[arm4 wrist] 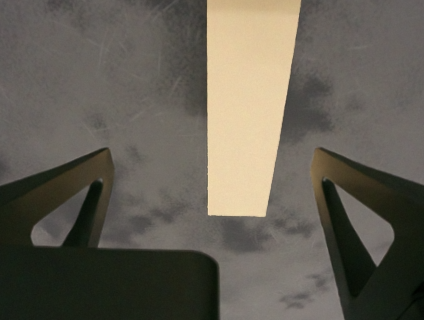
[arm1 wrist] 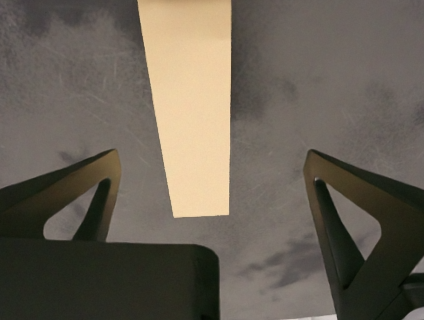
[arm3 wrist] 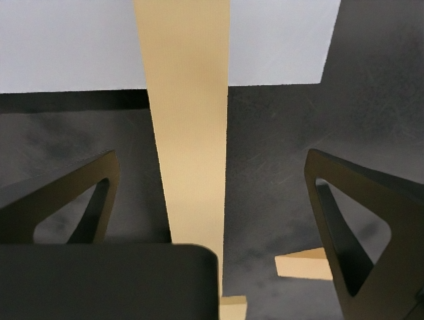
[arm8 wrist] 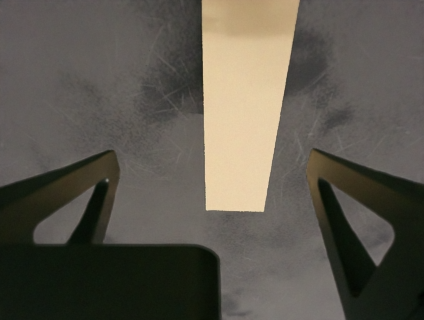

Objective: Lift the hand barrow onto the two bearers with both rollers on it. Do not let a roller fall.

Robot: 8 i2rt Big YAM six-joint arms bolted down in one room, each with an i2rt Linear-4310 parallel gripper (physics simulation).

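In the arm1 wrist view a pale wooden bar (arm1 wrist: 195,110) of the hand barrow ends between the fingertips of the open arm1 gripper (arm1 wrist: 212,152). In the arm3 wrist view a wooden bar (arm3 wrist: 187,125) runs between the fingers of the open arm3 gripper (arm3 wrist: 211,152), with a light grey panel (arm3 wrist: 280,40) at the top. In the arm4 wrist view a bar end (arm4 wrist: 245,110) lies between the fingers of the open arm4 gripper (arm4 wrist: 213,150). In the arm8 wrist view a bar end (arm8 wrist: 242,110) lies between the fingers of the open arm8 gripper (arm8 wrist: 212,151). The rollers do not show.
In the arm3 wrist view a small wooden block (arm3 wrist: 305,266) lies behind the right finger, and another wooden piece (arm3 wrist: 233,307) shows at the bottom edge beside the bar. I cannot tell whether they are bearers. A dark grey scuffed floor (arm1 wrist: 300,50) lies below.
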